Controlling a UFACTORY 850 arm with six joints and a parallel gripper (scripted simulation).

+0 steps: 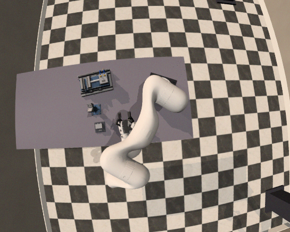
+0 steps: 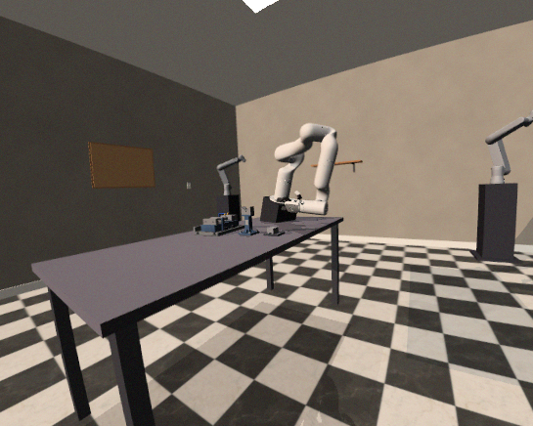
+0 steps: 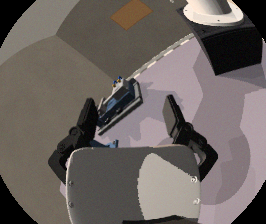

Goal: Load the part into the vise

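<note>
Right now my hand is 24 cm short of the part, 8 cm to the right of it and 14 cm above it. Also, from my hand: vise 26 cm ahead, 31 cm to the right, 12 cm below; air cylinder rod 24 cm ahead, 31 cm to the right, 8 cm below.
</note>
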